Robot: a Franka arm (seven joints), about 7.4 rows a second.
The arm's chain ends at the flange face. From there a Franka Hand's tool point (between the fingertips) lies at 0.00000 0.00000 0.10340 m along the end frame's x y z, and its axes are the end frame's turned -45 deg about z.
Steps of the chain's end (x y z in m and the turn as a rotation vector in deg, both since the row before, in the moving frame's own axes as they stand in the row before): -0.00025 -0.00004 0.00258 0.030 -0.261 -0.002; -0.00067 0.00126 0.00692 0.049 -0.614 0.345; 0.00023 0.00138 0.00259 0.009 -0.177 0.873; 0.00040 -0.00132 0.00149 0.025 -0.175 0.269; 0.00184 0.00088 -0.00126 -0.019 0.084 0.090; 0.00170 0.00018 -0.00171 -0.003 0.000 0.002; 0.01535 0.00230 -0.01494 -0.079 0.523 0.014; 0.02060 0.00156 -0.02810 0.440 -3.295 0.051; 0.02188 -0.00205 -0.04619 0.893 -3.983 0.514; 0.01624 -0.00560 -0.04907 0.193 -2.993 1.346
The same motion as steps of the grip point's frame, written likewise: -0.00044 -0.00058 0.00258 0.206 -0.163 -0.002; -0.00208 -0.00043 0.00691 0.469 -0.400 0.345; -0.00103 0.00090 0.00259 0.132 -0.119 0.873; 0.00103 -0.00091 0.00149 0.141 -0.106 0.269; 0.00076 0.00205 -0.00126 -0.073 0.046 0.090; 0.00107 0.00133 -0.00171 -0.002 -0.002 0.002; 0.00979 0.01325 -0.01494 -0.426 0.314 0.014; 0.00982 0.01090 -0.02827 2.641 -2.019 0.051; 0.01301 0.00779 -0.04645 3.448 -2.185 0.514; 0.01192 0.00342 -0.04921 2.253 -1.980 1.346
